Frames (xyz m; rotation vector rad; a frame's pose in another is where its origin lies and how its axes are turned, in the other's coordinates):
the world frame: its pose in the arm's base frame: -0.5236 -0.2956 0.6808 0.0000 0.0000 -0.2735
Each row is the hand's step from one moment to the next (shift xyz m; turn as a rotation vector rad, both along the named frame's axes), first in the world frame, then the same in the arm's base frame.
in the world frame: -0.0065 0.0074 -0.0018 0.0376 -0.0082 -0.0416
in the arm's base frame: -0.0043 0.0089 -0.0018 0.0340 -0.0181 -0.0416
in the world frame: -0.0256 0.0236 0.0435 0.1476 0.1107 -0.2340
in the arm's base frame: -0.0183 0.0296 0.0435 0.1720 0.0667 -0.2340
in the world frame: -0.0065 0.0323 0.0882 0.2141 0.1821 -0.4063
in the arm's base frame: 0.0025 0.0329 0.0882 0.2553 0.1175 -0.4063
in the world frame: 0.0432 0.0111 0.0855 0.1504 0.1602 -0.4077
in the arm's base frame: 0.0446 -0.0010 0.0855 0.1881 0.1136 -0.4077
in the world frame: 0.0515 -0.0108 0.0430 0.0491 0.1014 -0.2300
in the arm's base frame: 0.0467 -0.0243 0.0430 0.0747 0.0844 -0.2300
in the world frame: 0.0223 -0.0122 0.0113 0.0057 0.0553 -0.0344
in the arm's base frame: 0.0182 -0.0178 0.0113 0.0204 0.0517 -0.0344
